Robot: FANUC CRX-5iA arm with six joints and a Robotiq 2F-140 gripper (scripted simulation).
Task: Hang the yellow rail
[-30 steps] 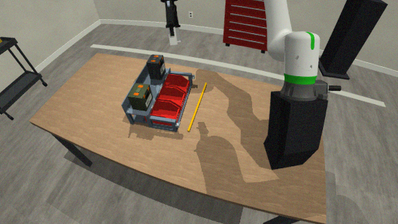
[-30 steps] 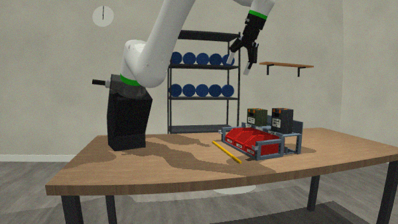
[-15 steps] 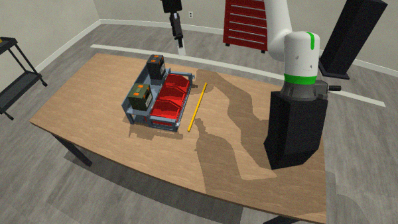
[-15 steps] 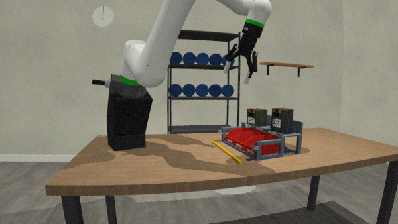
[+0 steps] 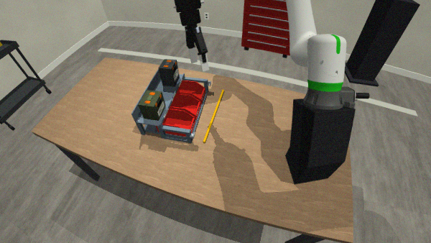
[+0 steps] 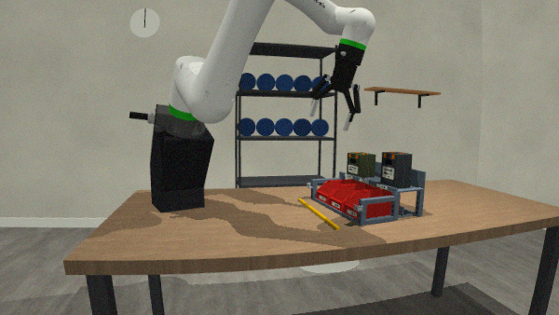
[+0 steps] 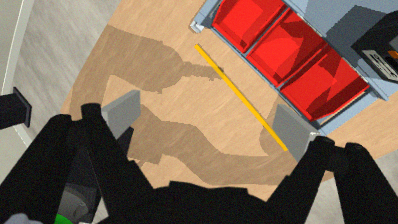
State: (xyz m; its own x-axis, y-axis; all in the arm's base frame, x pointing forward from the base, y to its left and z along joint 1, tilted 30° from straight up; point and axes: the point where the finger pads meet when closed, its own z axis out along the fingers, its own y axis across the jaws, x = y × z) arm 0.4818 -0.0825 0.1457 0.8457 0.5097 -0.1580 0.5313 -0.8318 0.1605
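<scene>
Now: hand 5 cm past the yellow rail, 2 cm to the left of it and 32 cm above it.
</scene>
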